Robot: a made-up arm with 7 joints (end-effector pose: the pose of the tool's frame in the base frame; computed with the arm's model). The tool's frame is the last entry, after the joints. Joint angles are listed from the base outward.
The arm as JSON. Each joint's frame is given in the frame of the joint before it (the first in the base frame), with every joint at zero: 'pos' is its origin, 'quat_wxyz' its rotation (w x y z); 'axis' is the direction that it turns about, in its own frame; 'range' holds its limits. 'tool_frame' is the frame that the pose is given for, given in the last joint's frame.
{
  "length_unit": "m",
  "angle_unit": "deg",
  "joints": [
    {
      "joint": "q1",
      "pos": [
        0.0,
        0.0,
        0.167
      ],
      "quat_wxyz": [
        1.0,
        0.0,
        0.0,
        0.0
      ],
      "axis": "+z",
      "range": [
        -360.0,
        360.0
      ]
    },
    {
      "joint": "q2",
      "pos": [
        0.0,
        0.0,
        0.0
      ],
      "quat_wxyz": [
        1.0,
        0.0,
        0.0,
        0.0
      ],
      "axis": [
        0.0,
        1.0,
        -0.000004
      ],
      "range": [
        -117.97,
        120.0
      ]
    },
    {
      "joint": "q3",
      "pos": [
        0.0,
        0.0,
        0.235
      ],
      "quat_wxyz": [
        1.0,
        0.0,
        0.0,
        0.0
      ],
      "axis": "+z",
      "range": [
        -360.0,
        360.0
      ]
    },
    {
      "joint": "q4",
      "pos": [
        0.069,
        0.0,
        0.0
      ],
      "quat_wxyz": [
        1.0,
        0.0,
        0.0,
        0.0
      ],
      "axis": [
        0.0,
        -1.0,
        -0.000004
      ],
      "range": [
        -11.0,
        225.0
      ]
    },
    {
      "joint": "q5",
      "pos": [
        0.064,
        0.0,
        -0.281
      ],
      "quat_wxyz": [
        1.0,
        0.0,
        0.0,
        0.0
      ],
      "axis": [
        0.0,
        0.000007,
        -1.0
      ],
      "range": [
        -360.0,
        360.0
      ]
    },
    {
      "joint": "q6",
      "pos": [
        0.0,
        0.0,
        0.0
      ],
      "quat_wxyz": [
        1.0,
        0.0,
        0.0,
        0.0
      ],
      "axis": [
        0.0,
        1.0,
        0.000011
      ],
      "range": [
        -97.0,
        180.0
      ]
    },
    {
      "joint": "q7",
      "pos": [
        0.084,
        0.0,
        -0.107
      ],
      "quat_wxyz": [
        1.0,
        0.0,
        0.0,
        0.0
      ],
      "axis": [
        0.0,
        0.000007,
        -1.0
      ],
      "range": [
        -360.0,
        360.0
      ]
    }
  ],
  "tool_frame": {
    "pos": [
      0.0,
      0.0,
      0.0
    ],
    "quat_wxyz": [
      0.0,
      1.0,
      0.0,
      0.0
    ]
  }
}
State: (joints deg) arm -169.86 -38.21 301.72 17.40 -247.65 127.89 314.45
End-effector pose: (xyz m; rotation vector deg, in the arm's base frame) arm -0.2173 0.1218 0.3197 3.89 -23.66 138.59
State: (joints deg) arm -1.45 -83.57 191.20 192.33 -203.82 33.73 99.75
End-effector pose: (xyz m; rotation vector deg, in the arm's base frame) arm -0.6178 0.0340 0.3081 34.35 -26.16 -88.10
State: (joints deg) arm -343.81 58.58 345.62 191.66 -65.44 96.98 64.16
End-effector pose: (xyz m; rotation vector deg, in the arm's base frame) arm 0.4779 0.0364 0.5040 85.94 -80.32 87.45
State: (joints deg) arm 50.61 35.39 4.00 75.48 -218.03 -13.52 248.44
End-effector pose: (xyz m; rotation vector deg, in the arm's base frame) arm 0.2917 0.2978 0.0241 -158.07 -27.73 -36.61
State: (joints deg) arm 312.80 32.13 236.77 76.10 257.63 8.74 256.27
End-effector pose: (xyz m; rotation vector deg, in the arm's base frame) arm -0.3627 -0.2381 0.4332 -86.45 -42.33 103.41
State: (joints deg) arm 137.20 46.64 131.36 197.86 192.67 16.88 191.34
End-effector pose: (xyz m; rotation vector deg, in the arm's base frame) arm -0.3083 0.3680 0.5632 -75.12 38.10 85.31
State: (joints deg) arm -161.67 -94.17 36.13 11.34 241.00 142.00 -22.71
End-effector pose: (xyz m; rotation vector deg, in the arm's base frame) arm 0.0498 -0.0364 0.4298 70.34 68.40 143.93
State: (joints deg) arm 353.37 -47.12 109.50 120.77 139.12 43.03 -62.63
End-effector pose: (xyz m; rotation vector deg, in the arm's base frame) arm -0.4223 0.4163 0.4139 -29.97 -75.17 6.23
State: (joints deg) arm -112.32 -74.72 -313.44 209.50 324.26 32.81 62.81
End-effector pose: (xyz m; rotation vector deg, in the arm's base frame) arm 0.0897 0.5889 0.1765 -7.74 84.66 135.21
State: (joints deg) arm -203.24 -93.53 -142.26 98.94 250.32 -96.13 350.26
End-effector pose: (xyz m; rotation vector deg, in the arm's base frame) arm 0.3509 0.0934 0.0092 -30.12 -52.24 -110.29
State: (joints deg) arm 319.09 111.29 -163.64 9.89 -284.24 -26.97 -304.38
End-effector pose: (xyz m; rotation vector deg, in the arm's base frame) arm 0.0440 0.0317 0.4249 -50.14 9.17 59.60
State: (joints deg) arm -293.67 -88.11 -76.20 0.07 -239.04 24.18 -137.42
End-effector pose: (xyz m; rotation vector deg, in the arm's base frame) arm 0.1813 0.1148 0.1616 -71.72 1.38 -52.50
